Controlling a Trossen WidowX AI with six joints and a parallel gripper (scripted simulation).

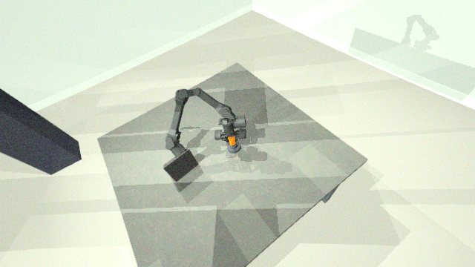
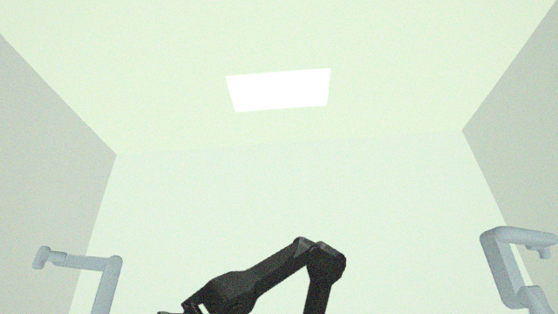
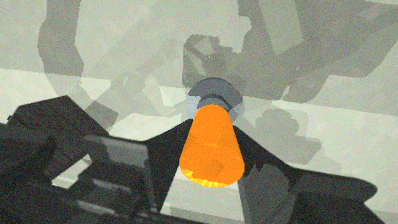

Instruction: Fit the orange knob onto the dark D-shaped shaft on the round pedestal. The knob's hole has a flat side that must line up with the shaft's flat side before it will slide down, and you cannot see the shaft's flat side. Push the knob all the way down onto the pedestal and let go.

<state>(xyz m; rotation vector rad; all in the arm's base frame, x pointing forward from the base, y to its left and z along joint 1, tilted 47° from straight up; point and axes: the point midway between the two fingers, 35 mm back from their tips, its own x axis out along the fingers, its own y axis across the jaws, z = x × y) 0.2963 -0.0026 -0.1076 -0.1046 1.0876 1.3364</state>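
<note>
My gripper tip is 2 cm below the orange knob. Also, from my gripper tip: round pedestal: 4 cm below.
</note>
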